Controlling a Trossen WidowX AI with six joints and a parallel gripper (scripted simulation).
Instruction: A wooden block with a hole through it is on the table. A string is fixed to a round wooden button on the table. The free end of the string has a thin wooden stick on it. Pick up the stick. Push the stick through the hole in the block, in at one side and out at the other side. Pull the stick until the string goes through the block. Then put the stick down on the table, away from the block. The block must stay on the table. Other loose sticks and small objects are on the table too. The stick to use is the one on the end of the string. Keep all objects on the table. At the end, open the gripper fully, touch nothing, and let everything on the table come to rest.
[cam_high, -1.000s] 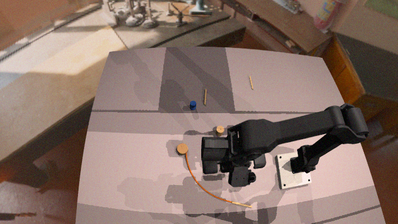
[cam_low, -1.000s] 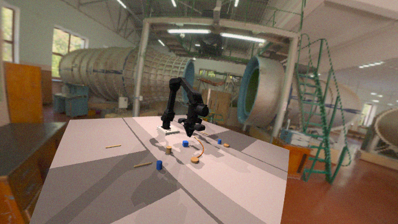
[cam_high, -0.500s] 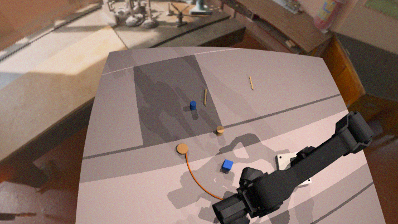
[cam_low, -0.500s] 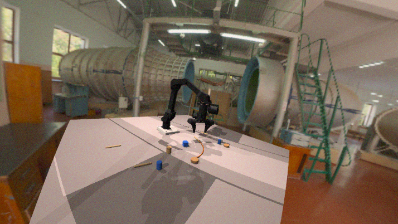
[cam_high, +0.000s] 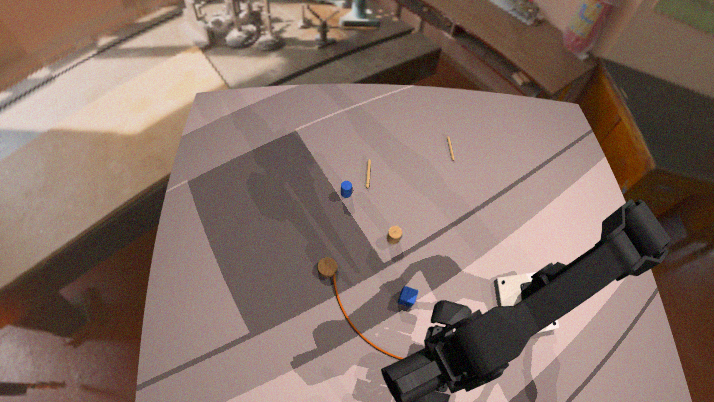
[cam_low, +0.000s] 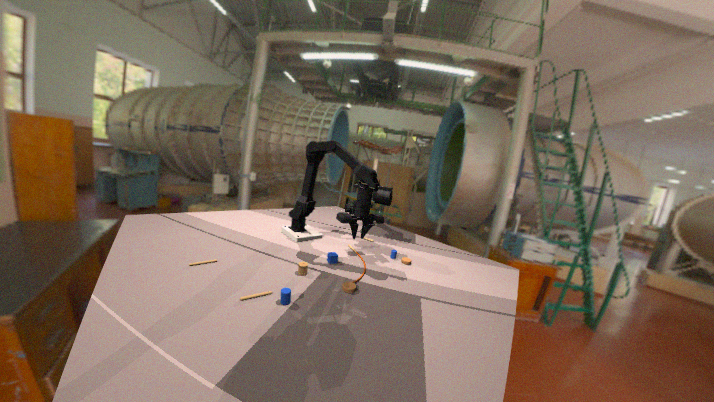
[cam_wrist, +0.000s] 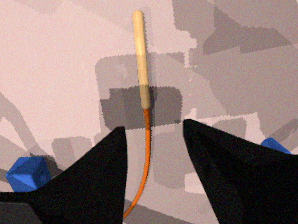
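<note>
Now: gripper tip 1 cm past the thin wooden stick and 6 cm above it. Round my gripper tip: blue cube (1 cm ahead, 14 cm to the right, 4 cm below); round wooden button (17 cm ahead, 21 cm to the right, 5 cm below); short wooden cylinder (3 cm ahead, 27 cm to the right, 4 cm below).
</note>
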